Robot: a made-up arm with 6 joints. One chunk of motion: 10 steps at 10 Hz.
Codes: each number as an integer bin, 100 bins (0 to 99) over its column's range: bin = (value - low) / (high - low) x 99, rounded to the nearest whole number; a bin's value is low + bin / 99 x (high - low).
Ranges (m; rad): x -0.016..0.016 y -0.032..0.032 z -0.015..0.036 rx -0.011..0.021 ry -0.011..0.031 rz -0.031..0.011
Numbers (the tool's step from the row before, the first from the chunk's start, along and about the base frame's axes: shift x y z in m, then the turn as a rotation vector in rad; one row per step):
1: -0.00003 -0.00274 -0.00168 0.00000 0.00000 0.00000
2: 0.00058 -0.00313 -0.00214 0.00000 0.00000 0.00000
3: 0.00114 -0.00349 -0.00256 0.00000 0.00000 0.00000
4: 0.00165 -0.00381 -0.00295 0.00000 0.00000 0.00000
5: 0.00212 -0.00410 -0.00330 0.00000 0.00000 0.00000
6: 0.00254 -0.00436 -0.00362 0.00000 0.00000 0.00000
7: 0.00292 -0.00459 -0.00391 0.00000 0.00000 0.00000
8: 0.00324 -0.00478 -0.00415 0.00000 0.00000 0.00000
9: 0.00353 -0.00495 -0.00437 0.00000 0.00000 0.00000
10: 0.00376 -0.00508 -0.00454 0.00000 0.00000 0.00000
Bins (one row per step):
1: 49 45 26 34 26 73
2: 51 45 25 34 26 73
3: 53 44 24 34 26 73
4: 55 44 23 34 26 73
5: 56 43 23 34 26 73
6: 57 43 22 34 26 73
7: 59 42 22 34 26 73
8: 60 42 21 34 26 73
9: 60 42 21 34 26 73
10: 61 42 20 34 26 73

